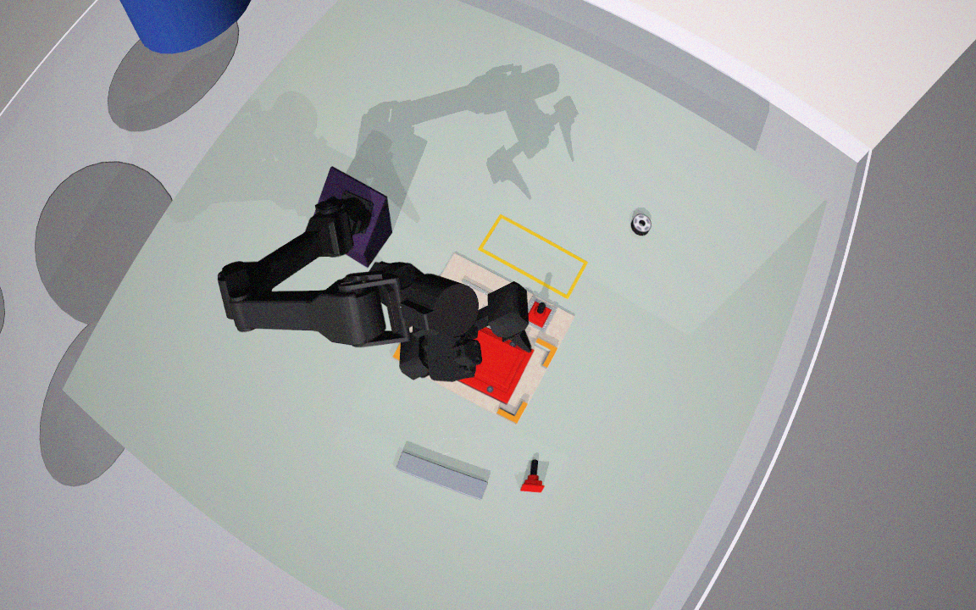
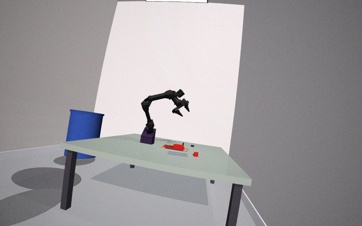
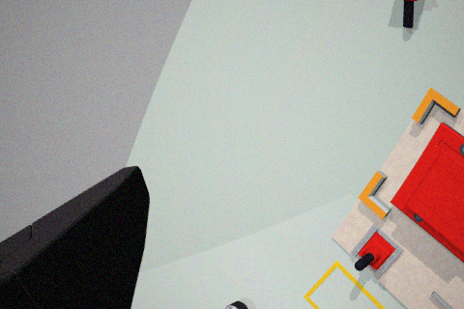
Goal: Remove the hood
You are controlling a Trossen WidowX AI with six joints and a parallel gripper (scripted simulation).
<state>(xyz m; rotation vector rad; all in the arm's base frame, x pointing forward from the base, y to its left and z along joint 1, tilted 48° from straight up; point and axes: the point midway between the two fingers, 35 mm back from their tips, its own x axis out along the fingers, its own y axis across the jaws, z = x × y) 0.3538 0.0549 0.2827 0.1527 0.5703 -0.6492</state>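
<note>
The red hood lies 3 cm behind my gripper tip, 7 cm to the left of it and 31 cm below it. The rest, counted from my gripper tip: small wheel (10 cm ahead, 46 cm to the left, 34 cm below).
</note>
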